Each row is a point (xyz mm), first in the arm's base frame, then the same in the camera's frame.
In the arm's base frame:
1: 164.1 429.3 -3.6
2: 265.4 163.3 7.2
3: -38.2 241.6 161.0
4: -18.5 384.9 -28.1
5: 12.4 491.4 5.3
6: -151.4 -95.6 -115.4
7: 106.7 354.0 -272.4
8: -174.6 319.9 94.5
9: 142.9 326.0 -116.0
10: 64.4 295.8 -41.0
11: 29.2 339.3 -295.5
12: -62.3 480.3 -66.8
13: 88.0 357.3 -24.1
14: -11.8 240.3 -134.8
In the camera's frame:
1: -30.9 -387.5 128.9
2: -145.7 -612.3 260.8
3: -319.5 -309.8 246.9
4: -189.6 -323.1 47.8
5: -96.0 -255.4 56.3
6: -612.5 -600.5 66.6
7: -101.9 -537.4 -102.8
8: -356.1 -213.8 110.5
9: -108.8 -498.2 55.2
10: -191.9 -434.9 97.5
11: -165.3 -513.8 -149.5
12: -150.8 -255.6 -32.6
13: -133.6 -400.4 102.6
14: -277.0 -473.7 2.9

